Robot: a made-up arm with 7 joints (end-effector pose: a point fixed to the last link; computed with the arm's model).
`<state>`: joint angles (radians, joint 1 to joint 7).
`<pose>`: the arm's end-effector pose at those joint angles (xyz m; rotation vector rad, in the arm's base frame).
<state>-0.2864 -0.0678 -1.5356 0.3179 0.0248 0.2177 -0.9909</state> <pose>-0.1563 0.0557 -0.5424 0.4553 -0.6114 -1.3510</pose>
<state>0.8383 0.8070 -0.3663 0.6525 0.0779 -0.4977 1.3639</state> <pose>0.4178 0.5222 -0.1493 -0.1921 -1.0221 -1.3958</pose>
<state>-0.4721 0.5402 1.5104 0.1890 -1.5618 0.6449 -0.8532</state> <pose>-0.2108 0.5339 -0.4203 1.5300 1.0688 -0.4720</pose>
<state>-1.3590 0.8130 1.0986 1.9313 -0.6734 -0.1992 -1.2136</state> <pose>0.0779 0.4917 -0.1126 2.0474 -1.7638 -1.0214</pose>
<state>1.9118 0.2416 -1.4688 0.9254 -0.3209 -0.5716 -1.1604</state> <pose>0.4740 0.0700 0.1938 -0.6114 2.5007 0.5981</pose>
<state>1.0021 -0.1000 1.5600 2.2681 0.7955 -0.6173 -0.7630</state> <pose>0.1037 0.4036 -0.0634 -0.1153 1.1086 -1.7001</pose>
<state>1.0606 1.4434 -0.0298 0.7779 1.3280 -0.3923 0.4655</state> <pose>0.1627 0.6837 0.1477 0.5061 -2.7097 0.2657</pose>
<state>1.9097 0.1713 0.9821 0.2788 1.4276 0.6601 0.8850</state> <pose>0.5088 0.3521 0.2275 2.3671 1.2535 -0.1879</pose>
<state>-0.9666 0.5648 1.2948 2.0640 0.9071 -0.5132 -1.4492</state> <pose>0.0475 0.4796 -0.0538 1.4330 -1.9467 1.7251</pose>
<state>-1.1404 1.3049 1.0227 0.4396 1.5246 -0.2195 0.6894</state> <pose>-0.0114 0.7545 -0.0777 0.6023 -1.4395 0.4210</pose>
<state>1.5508 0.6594 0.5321 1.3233 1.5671 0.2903 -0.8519</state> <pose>0.2021 0.5247 0.2441 -1.2983 -2.0691 1.4417</pose>
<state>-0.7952 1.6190 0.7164 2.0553 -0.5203 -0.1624 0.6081</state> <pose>0.2671 0.3302 -0.0157 0.9453 -0.6651 -2.3121</pose>
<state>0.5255 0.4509 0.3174 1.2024 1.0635 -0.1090 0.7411</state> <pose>0.3880 0.4378 -0.1444 -0.7423 -2.2925 0.1444</pose>
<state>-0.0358 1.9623 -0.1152 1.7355 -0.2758 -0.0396 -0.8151</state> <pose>0.2930 0.4229 0.0505 1.8410 -1.7484 -1.6205</pose>
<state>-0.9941 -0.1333 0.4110 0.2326 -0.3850 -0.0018 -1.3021</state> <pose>-0.4499 0.1372 -0.3675 1.2127 0.6998 -0.4567</pose>
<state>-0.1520 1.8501 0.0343 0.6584 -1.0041 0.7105 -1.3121</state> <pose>0.2023 0.6899 0.1215 -2.2359 -0.2574 1.0592</pose>
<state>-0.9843 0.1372 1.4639 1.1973 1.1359 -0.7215 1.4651</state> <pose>-0.2810 0.5138 -0.2222 0.6379 -1.6090 -0.1714</pose>
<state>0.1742 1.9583 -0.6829 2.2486 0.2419 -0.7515 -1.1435</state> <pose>0.1934 0.3382 -0.0634 0.2966 -2.3161 -0.7701</pose>
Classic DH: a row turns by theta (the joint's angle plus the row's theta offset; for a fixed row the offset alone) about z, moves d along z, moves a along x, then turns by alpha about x. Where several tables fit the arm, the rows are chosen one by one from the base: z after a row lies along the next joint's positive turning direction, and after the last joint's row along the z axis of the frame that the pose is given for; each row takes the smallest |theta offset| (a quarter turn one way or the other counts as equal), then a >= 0, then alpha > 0; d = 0 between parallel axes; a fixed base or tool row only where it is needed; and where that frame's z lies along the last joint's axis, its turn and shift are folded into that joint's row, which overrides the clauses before.
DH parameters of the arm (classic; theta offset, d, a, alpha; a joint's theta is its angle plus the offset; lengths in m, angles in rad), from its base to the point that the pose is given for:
base (fixed): 0 0 0 1.5708
joint 1: 1.5708 -0.187 0 1.5708
joint 2: 1.5708 0 0 1.5708
joint 3: 1.5708 -0.29 0 1.5708
joint 4: 0 0 0 -1.5708
joint 5: 0 -0.297 0 -1.5708
joint 6: -1.5708 0 0 1.5708
joint 7: 1.5708 0 0 1.5708
tool (fixed): -1.5708 0 0 0

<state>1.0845 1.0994 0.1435 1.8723 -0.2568 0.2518 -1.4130</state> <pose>0.1803 0.3852 0.2222 -1.4554 1.6638 -1.1774</pose>
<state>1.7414 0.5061 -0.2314 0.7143 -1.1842 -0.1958 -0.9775</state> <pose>0.4325 0.3973 0.2667 -2.1622 1.9395 -0.2174</pose>
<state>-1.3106 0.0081 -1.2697 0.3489 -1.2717 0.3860 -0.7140</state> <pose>-0.5429 0.0946 -0.1757 -0.6949 -0.4836 -2.0490</pose>
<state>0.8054 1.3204 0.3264 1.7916 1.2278 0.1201 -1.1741</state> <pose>0.1655 0.4280 0.2217 0.4903 -2.3767 1.3312</pose>
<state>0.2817 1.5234 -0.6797 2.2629 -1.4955 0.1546 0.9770</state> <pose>0.2121 0.2805 -0.0930 1.6106 0.1503 -2.3201</pose>
